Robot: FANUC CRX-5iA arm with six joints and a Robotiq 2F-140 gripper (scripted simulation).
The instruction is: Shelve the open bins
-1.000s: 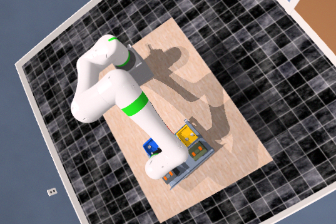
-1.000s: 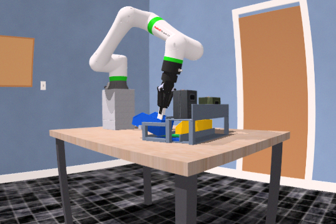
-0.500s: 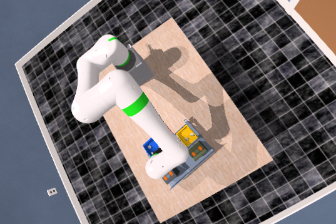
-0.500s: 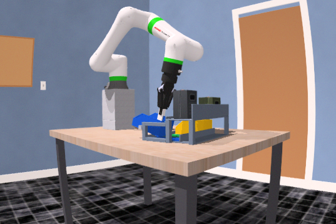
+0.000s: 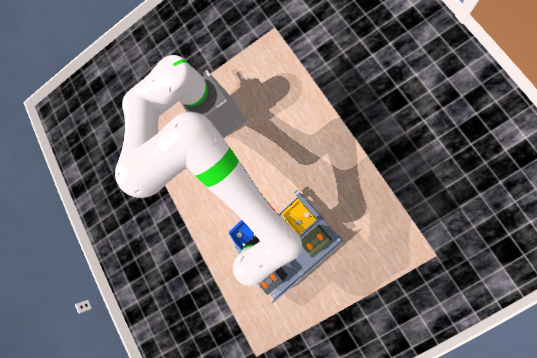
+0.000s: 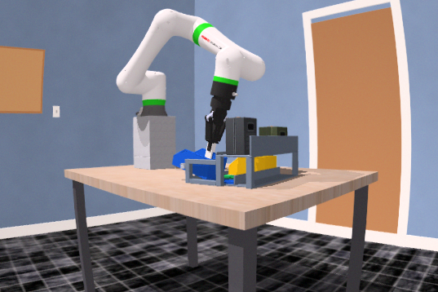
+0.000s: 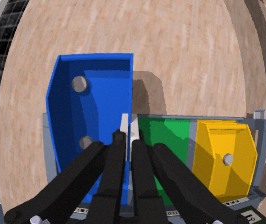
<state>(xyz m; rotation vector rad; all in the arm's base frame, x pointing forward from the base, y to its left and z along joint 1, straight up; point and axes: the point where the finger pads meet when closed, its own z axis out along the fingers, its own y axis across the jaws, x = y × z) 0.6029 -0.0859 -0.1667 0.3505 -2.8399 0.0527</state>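
My hand is 50 mm to the left of the blue bin and 40 mm above it. The rest, counted from my hand: yellow bin (190 mm to the left, 70 mm below, 30 mm ahead); dark box (180 mm ahead, 50 mm above, 10 mm to the right).
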